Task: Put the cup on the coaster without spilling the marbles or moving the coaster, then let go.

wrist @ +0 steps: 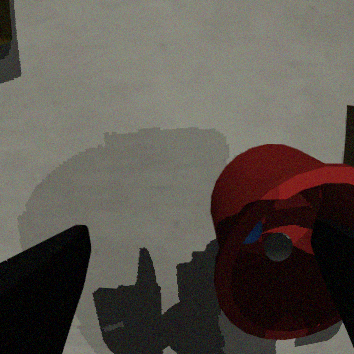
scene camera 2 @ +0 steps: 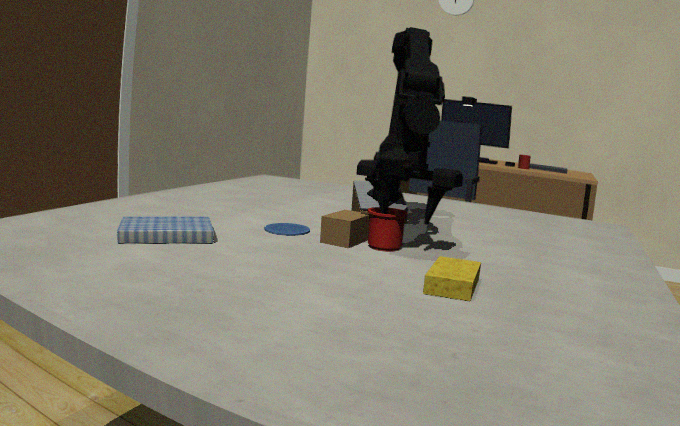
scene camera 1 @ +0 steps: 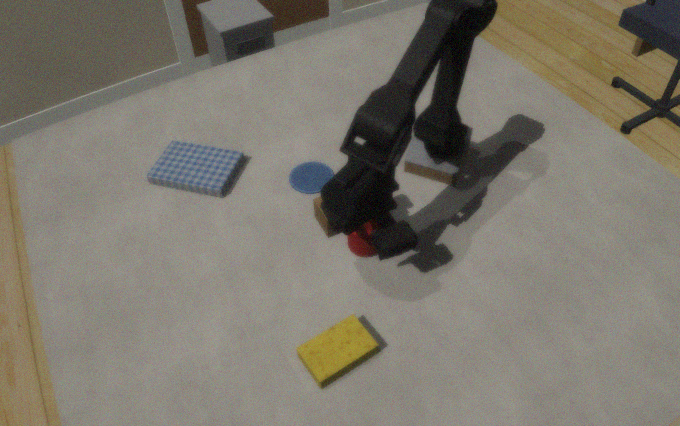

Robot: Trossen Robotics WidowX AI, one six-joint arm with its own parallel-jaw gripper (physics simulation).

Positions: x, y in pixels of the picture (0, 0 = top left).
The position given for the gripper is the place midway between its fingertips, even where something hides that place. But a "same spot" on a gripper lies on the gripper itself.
gripper: wrist; scene camera 2; scene camera 1 370, 242
same spot on gripper: point(wrist: 49, 276) = point(scene camera 2: 426, 208)
